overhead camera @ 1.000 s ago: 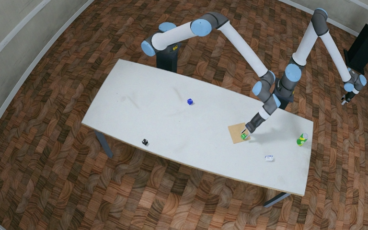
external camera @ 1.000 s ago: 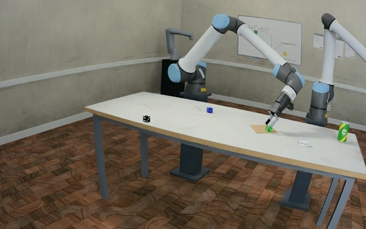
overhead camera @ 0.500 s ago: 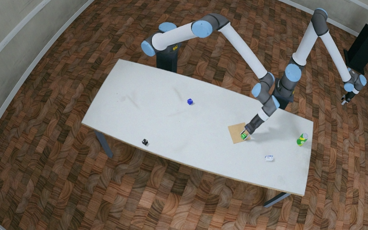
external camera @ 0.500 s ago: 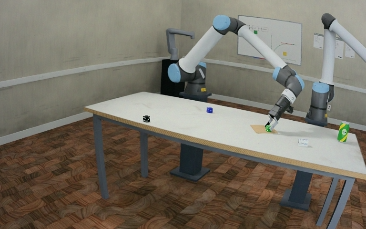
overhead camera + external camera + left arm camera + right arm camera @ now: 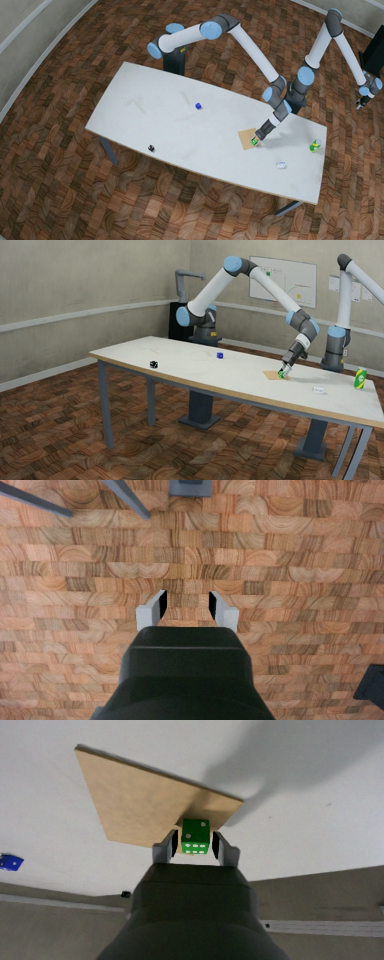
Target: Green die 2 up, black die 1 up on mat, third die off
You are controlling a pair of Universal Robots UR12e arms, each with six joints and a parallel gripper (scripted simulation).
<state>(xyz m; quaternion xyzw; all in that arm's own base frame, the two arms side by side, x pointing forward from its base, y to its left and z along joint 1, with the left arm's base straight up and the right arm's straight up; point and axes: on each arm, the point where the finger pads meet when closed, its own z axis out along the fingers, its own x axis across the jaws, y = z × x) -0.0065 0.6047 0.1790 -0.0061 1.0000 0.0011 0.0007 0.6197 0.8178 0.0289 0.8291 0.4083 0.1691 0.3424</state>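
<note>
My right gripper is now 1 cm above the green die. Round my right hand: small white box: 24 cm to the left, 10 cm ahead, 1 cm below; tan mat: 4 cm to the right, 3 cm below, 2 cm behind; blue die: 45 cm to the right, 12 cm behind, 1 cm below.
</note>
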